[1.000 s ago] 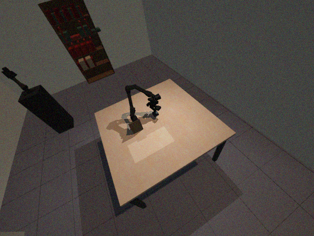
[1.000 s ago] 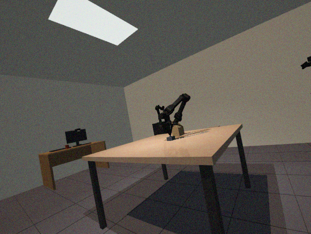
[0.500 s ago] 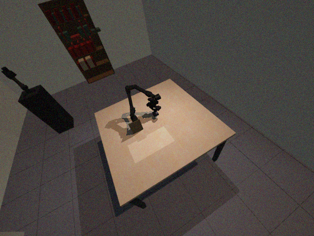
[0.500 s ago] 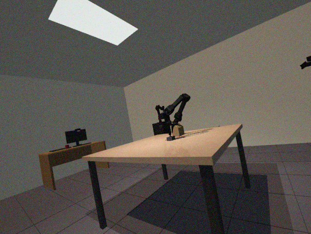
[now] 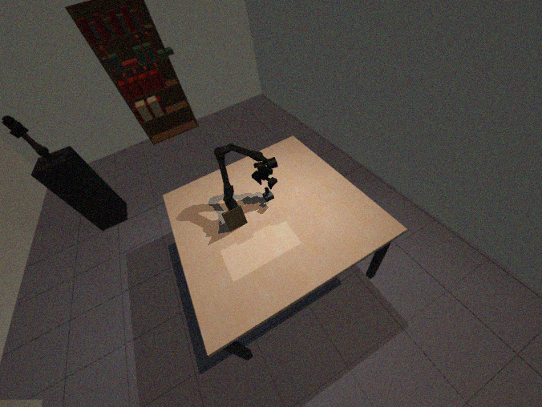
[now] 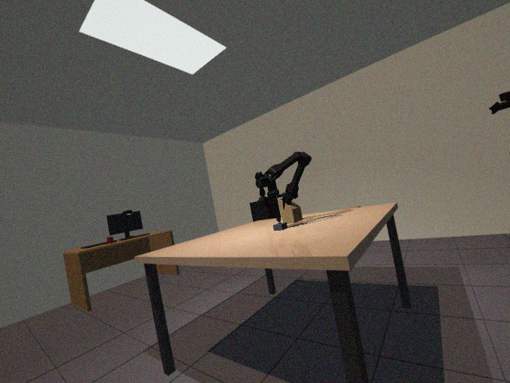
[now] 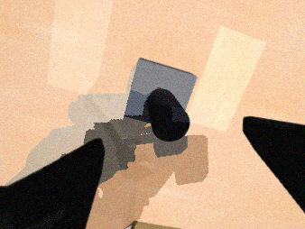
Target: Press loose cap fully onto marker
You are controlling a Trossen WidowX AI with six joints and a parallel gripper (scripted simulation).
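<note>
The dark cap lies 4 cm below my gripper tip. From my gripper tip the other things lie so: holder block 10 cm below.
</note>
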